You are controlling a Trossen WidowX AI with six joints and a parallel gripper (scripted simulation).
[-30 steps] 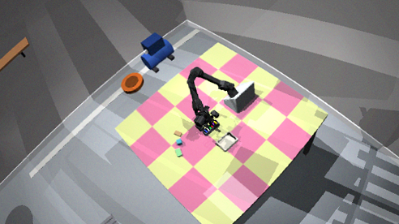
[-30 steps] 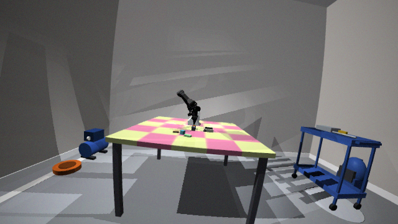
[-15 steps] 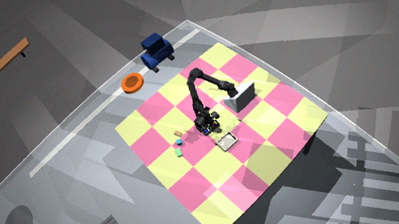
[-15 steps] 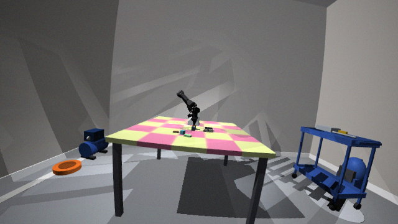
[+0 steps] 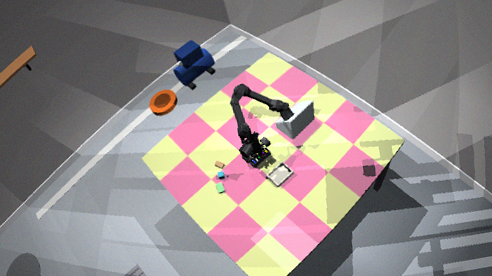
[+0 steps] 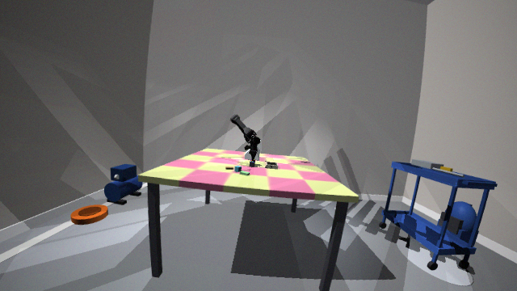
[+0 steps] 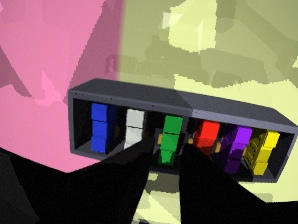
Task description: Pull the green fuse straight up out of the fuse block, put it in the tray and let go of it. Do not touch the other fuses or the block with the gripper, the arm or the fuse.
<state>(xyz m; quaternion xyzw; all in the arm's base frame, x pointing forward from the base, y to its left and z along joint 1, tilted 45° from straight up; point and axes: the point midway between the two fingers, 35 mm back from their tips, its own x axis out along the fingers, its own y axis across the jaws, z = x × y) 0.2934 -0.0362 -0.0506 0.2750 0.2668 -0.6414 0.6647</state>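
My gripper tip is 2 cm past the white tray, 17 cm to the right of it and 4 cm above it.
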